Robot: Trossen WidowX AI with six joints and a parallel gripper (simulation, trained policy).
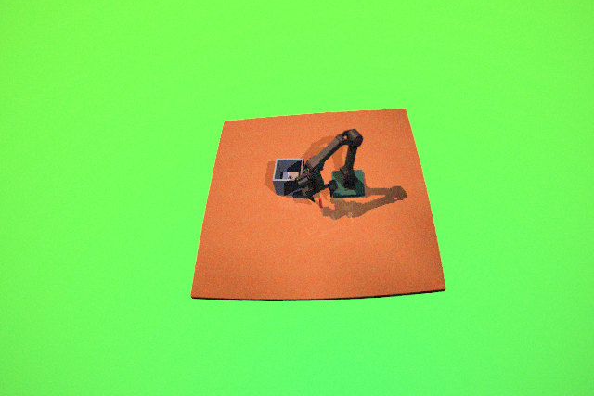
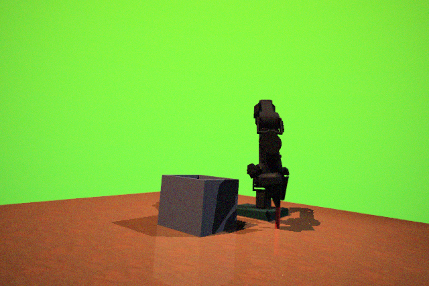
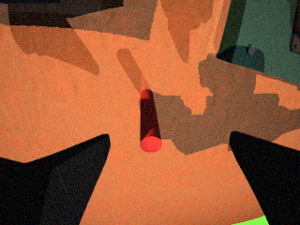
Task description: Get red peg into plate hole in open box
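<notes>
Right now my gripper tip is 10 mm short of the red peg and 30 mm above it. From my gripper tip the other things lie so: pale plate 170 mm ahead, 190 mm to the right, 30 mm below.
</notes>
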